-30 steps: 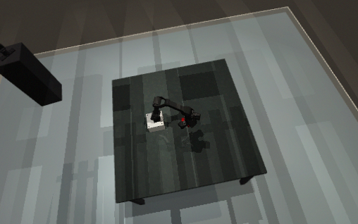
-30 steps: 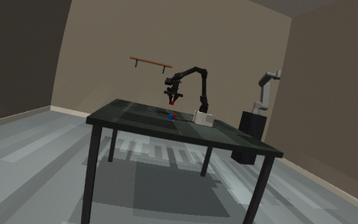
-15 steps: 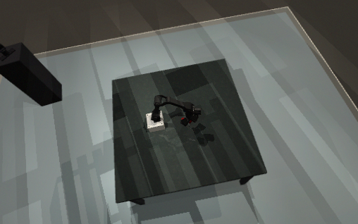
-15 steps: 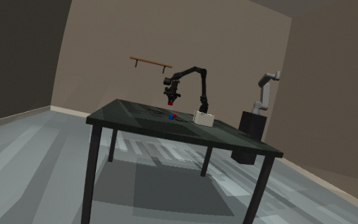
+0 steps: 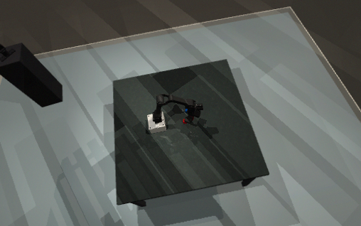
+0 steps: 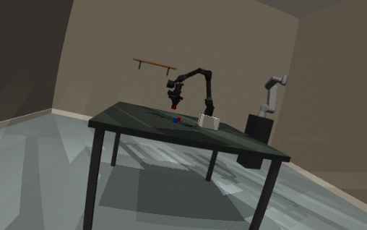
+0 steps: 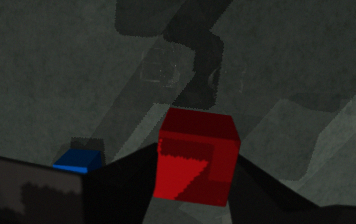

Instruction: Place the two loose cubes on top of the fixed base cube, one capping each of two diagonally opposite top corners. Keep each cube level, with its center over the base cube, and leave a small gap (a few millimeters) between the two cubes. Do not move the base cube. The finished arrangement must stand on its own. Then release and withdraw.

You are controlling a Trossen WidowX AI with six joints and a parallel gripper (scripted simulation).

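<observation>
The blue cube is 13 cm to the left of my gripper tip and 9 cm below it.
</observation>
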